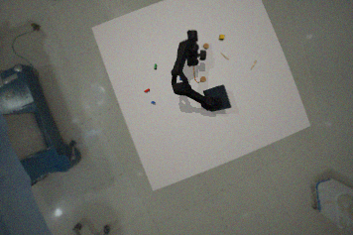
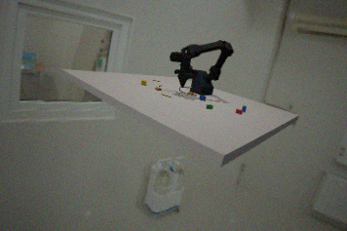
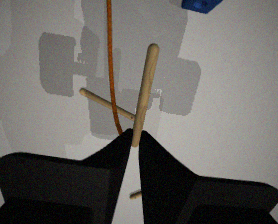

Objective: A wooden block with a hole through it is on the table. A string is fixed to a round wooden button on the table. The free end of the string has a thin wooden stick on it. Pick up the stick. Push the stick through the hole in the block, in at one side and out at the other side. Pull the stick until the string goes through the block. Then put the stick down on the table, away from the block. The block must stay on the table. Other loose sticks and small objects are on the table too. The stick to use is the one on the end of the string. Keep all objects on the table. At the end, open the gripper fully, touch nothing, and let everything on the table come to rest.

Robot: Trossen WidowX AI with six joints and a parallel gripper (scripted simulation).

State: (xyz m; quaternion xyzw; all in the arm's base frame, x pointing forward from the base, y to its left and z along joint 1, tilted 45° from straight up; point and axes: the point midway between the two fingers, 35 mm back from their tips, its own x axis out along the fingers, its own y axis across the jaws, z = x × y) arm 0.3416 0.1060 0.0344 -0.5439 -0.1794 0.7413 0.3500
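The blue cube is 120 mm behind my gripper tip, 80 mm to the left of it and 40 mm below it. Round my gripper tip: round wooden button: 160 mm behind, 60 mm to the right, 50 mm below; then thin wooden stick: 10 mm behind; then round disc: 70 mm ahead, 140 mm to the right, 50 mm below.
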